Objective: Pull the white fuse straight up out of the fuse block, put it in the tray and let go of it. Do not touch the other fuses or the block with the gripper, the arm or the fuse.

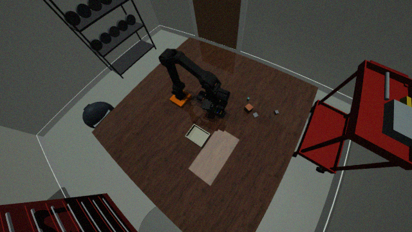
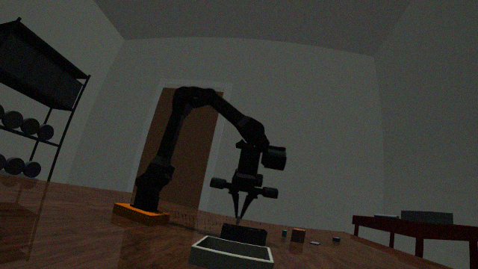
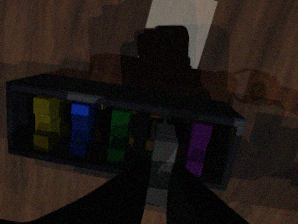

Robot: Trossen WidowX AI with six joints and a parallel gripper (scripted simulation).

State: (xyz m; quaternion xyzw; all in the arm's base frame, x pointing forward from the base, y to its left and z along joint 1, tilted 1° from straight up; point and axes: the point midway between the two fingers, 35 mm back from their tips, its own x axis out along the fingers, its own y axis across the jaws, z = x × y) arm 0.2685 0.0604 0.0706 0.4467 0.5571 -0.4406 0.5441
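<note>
My gripper tip is 20 cm to the left of the white-rimmed tray, 6 cm above it and 4 cm short of it. From my gripper tip the other things lie so: orange cube (19 cm ahead, 16 cm to the left, 4 cm below); white fuse (1 cm below); yellow fuse (6 cm ahead, 4 cm below, 1 cm to the left).
</note>
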